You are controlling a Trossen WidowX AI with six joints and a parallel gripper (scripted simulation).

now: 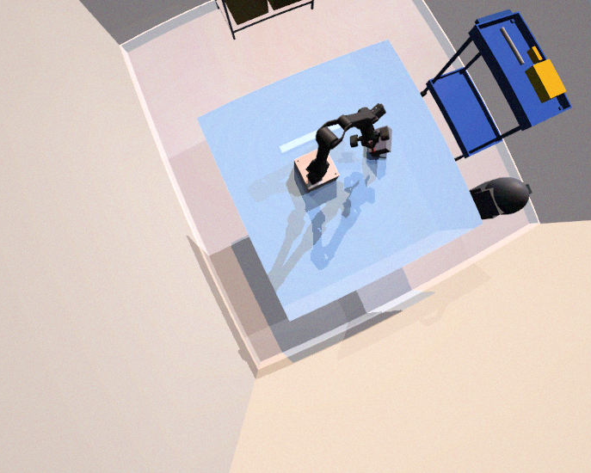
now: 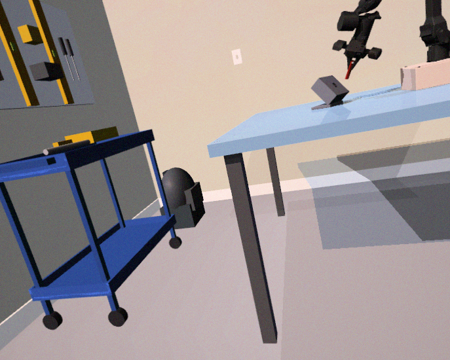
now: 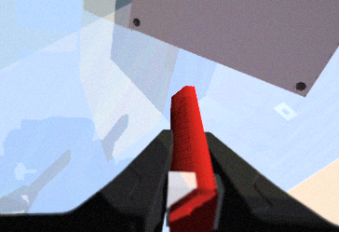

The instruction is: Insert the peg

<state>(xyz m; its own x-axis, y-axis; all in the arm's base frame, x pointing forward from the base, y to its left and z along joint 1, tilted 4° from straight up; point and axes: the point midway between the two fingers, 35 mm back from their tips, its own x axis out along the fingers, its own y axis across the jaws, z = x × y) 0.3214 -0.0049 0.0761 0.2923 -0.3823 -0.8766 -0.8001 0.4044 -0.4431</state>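
Now: the grey sloped panel 9 cm ahead of my gripper tip, 2 cm to the left of it and 6 cm below it. Also, from my gripper tip: red peg: 1 cm to the left, 1 cm above.
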